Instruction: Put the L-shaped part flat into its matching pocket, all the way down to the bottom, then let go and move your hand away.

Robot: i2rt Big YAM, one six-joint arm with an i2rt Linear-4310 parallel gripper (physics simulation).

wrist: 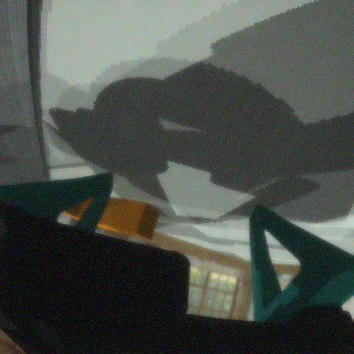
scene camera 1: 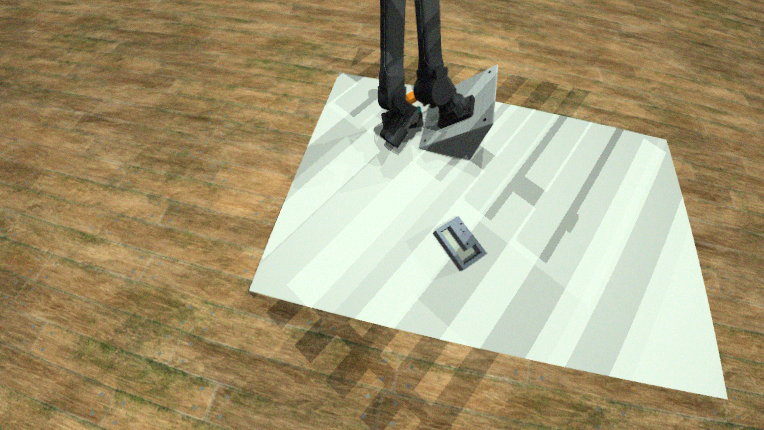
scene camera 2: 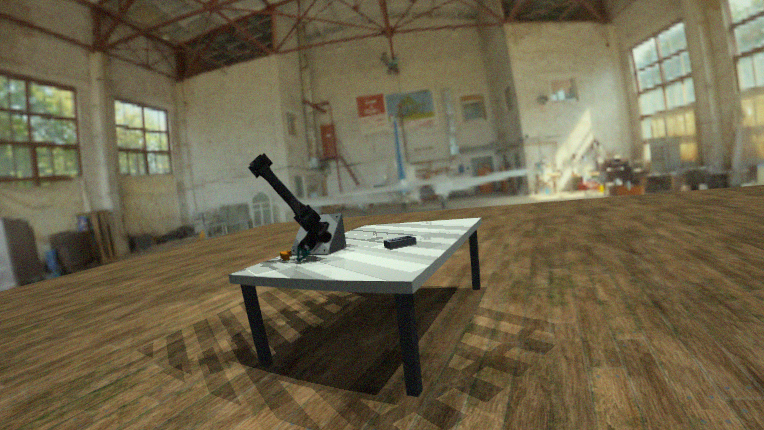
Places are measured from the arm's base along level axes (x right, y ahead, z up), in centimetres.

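Pixels of known places: gripper, fingertip midpoint: (wrist: 183, 196) (scene camera 2: 300, 258); arm's base, origin of the base link: (scene camera 1: 456, 113).
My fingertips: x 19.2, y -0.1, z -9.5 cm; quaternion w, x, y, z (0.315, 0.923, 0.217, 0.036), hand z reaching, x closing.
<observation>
Ahead of a thing's pixels: the offset from my fingertips to its top centre. Level surfaces: height alone.
The orange L-shaped part @[dx -3.3, dy -11.5, dz +2.3 cm] (scene camera 1: 410, 97) (scene camera 2: 286, 255) (wrist: 131, 218) lies on the table near the arm's base. The arm hides some of it in scene camera 1, and the left finger covers some of it in the wrist view, so its full outline does not show. The grey block with the L-shaped pocket @[dx -27.7, dy +42.0, dz +3.0 cm] (scene camera 1: 460, 226) (scene camera 2: 399, 242) lies near the middle of the table; its pocket is empty. My gripper (scene camera 2: 303, 253) (wrist: 183, 196) has teal fingers, open wide with nothing between them. It is low over the table beside the base, with the orange part beyond the left fingertip in the wrist view.
The grey wedge-shaped base mount (scene camera 1: 485, 104) (scene camera 2: 336, 235) stands right beside the gripper. Its side (wrist: 17, 90) fills the left edge of the wrist view. The white table @[dz -0.7 cm] (scene camera 1: 652, 320) (scene camera 2: 374, 272) carries striped shadows, and its edge runs behind the orange part.
</observation>
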